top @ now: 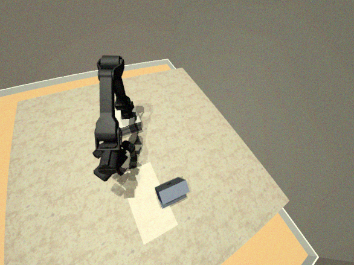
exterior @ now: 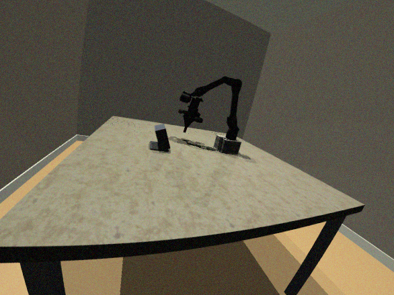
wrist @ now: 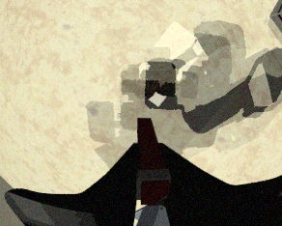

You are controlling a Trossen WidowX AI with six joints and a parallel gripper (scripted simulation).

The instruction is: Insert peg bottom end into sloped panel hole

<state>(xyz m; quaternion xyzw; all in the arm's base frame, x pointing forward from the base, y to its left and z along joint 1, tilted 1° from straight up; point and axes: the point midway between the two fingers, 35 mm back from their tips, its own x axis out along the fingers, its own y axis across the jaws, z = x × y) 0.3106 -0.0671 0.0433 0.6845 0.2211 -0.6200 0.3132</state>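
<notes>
My gripper tip is 14 cm short of the sloped grey-blue panel, 22 cm to the right of it and 4 cm above it. The rest, counted from my gripper tip: dark red peg: 2 cm above.
</notes>
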